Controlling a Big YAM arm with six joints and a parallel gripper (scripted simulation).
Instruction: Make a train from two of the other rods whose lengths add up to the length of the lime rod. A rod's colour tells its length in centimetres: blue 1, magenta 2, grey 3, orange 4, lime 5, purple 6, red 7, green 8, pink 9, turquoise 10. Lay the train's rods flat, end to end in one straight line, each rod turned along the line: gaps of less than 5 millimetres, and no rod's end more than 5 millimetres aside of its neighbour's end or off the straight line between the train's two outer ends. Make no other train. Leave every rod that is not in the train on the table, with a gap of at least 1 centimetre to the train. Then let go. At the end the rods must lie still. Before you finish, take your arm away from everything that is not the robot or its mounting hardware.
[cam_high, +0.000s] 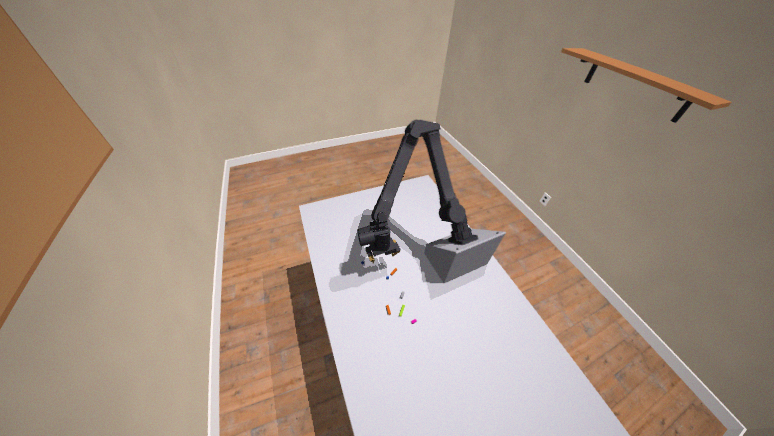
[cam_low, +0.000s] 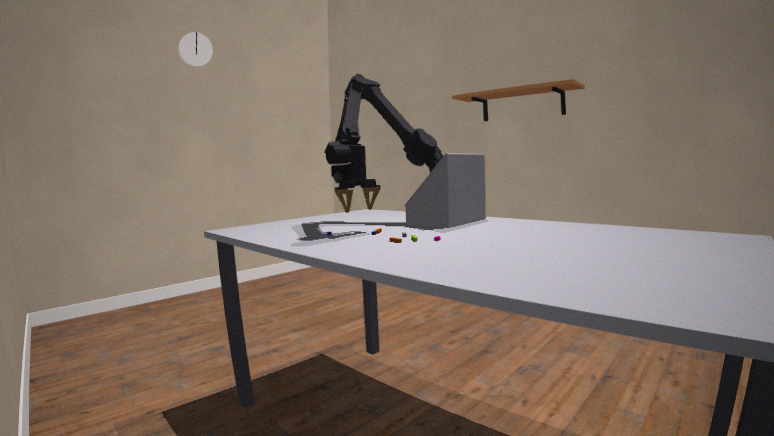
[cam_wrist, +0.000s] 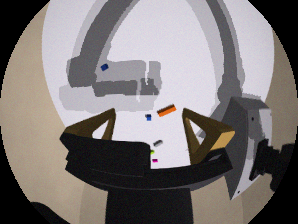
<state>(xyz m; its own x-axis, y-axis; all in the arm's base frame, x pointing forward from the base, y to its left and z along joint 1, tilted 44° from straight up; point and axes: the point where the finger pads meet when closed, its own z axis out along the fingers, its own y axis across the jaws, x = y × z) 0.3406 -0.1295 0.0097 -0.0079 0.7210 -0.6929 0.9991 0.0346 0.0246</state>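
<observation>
My gripper is now 3 cm past the grey rod, 17 cm to the right of it and 7 cm above it. Also, from my hand: magenta rod: 3 cm behind, 29 cm to the left, 7 cm below; then lime rod: 23 cm to the left, 7 cm below.
</observation>
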